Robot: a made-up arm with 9 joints. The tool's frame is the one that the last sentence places.
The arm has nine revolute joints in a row. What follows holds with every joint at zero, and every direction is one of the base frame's. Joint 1 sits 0.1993 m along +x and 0.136 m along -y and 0.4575 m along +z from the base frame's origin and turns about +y. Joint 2 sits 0.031 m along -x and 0.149 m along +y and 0.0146 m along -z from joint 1 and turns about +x. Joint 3 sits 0.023 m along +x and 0.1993 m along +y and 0.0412 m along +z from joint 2 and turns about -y. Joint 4 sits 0.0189 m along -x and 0.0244 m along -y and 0.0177 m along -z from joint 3 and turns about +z. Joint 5 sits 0.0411 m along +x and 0.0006 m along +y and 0.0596 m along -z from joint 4 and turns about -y. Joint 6 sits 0.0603 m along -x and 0.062 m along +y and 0.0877 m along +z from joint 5 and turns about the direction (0.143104, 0.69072, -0.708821). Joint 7 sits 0.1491 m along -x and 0.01 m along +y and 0.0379 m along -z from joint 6 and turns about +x. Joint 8 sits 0.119 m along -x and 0.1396 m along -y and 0.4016 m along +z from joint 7 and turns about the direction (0.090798, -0.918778, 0.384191). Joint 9 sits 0.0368 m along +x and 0.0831 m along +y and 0.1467 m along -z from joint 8 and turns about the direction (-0.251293, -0.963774, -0.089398). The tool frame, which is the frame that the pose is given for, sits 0.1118 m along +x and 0.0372 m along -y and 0.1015 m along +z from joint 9; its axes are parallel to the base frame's.
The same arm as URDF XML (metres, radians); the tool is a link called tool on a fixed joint. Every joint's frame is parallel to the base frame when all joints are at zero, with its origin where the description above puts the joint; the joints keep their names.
<robot name="arm">
<link name="base_link"/>
<link name="link1"/>
<link name="link2"/>
<link name="link3"/>
<link name="link4"/>
<link name="link5"/>
<link name="link6"/>
<link name="link7"/>
<link name="link8"/>
<link name="link9"/>
<link name="tool"/>
<joint name="joint 1" type="continuous"><parent link="base_link"/><child link="link1"/><origin xyz="0.1993 -0.136 0.4575" rpy="0 0 0"/><axis xyz="0 1 0"/></joint>
<joint name="joint 2" type="continuous"><parent link="link1"/><child link="link2"/><origin xyz="-0.031 0.149 -0.0146" rpy="0 0 0"/><axis xyz="1 0 0"/></joint>
<joint name="joint 3" type="continuous"><parent link="link2"/><child link="link3"/><origin xyz="0.023 0.1993 0.0412" rpy="0 0 0"/><axis xyz="0 -1 0"/></joint>
<joint name="joint 4" type="continuous"><parent link="link3"/><child link="link4"/><origin xyz="-0.0189 -0.0244 -0.0177" rpy="0 0 0"/><axis xyz="0 0 1"/></joint>
<joint name="joint 5" type="continuous"><parent link="link4"/><child link="link5"/><origin xyz="0.0411 0.0006 -0.0596" rpy="0 0 0"/><axis xyz="0 -1 0"/></joint>
<joint name="joint 6" type="continuous"><parent link="link5"/><child link="link6"/><origin xyz="-0.0603 0.062 0.0877" rpy="0 0 0"/><axis xyz="0.143104 0.69072 -0.708821"/></joint>
<joint name="joint 7" type="continuous"><parent link="link6"/><child link="link7"/><origin xyz="-0.1491 0.01 -0.0379" rpy="0 0 0"/><axis xyz="1 0 0"/></joint>
<joint name="joint 8" type="continuous"><parent link="link7"/><child link="link8"/><origin xyz="-0.119 -0.1396 0.4016" rpy="0 0 0"/><axis xyz="0.090798 -0.918778 0.384191"/></joint>
<joint name="joint 9" type="continuous"><parent link="link8"/><child link="link9"/><origin xyz="0.0368 0.0831 -0.1467" rpy="0 0 0"/><axis xyz="-0.251293 -0.963774 -0.089398"/></joint>
<joint name="tool_fixed" type="fixed"><parent link="link9"/><child link="tool"/><origin xyz="0.1118 -0.0372 0.1015" rpy="0 0 0"/></joint>
</robot>

